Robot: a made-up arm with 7 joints.
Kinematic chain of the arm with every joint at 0, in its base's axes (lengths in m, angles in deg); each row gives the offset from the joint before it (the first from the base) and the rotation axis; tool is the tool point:
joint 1: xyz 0 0 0.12 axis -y
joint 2: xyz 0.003 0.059 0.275 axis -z
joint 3: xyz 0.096 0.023 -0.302 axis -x
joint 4: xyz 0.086 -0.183 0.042 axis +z
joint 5: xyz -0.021 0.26 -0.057 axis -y
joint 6: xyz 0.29 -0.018 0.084 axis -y
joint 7: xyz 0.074 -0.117 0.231 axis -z
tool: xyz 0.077 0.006 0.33
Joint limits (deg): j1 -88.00..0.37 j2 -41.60..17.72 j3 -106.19..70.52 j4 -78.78..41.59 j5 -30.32..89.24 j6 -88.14..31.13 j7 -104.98..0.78
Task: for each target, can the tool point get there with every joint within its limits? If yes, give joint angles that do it. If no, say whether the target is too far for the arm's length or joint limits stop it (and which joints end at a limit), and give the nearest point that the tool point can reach.
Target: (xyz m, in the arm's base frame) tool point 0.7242 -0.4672 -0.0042
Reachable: yes | joints -41.44 -2.83 -51.43 0.27 19.79 -24.07 -8.97
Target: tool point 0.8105 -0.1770 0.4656
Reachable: yes | joints -39.75 0.54 -9.34 -46.45 60.48 -58.79 -86.02
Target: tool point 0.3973 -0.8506 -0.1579
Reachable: yes | joints -54.14 13.08 -37.36 -53.23 43.87 -77.49 -29.15
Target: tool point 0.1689 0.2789 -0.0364
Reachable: no: joint limits stop it (at a limit: joint 1, joint 2, joint 6, joint 7) | nearest point 0.2599 0.3945 -0.0398 | short by 0.147 m
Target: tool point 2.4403 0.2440 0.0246
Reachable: no: too far | nearest point 1.1176 0.1330 0.0606 | short by 1.328 m
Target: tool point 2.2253 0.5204 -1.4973
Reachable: no: too far | nearest point 0.9096 0.2472 -0.5721 | short by 1.632 m
